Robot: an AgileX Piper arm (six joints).
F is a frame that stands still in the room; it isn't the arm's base.
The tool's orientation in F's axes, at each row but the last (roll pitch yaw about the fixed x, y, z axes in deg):
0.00 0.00 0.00
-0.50 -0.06 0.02
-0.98 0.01 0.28
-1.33 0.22 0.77
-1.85 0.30 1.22
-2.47 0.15 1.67
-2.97 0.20 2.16
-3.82 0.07 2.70
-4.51 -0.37 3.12
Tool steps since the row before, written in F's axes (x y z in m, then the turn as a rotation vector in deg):
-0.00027 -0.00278 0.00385 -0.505 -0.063 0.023
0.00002 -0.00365 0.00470 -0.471 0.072 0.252
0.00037 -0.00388 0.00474 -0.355 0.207 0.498
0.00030 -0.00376 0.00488 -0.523 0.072 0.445
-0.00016 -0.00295 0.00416 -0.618 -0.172 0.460
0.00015 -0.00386 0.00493 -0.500 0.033 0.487
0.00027 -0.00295 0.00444 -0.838 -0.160 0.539
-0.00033 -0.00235 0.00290 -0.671 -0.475 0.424
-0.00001 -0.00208 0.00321 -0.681 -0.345 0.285
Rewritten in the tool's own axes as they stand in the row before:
-0.00027 -0.00278 0.00385 -0.505 -0.063 0.023
0.00002 -0.00369 0.00467 -0.471 0.070 0.253
0.00035 -0.00396 0.00467 -0.354 0.200 0.501
0.00023 -0.00388 0.00479 -0.524 0.069 0.445
-0.00024 -0.00308 0.00406 -0.624 -0.173 0.451
0.00002 -0.00407 0.00476 -0.500 0.027 0.487
0.00014 -0.00318 0.00428 -0.845 -0.156 0.529
-0.00044 -0.00252 0.00274 -0.693 -0.470 0.393
-0.00010 -0.00232 0.00304 -0.697 -0.329 0.264

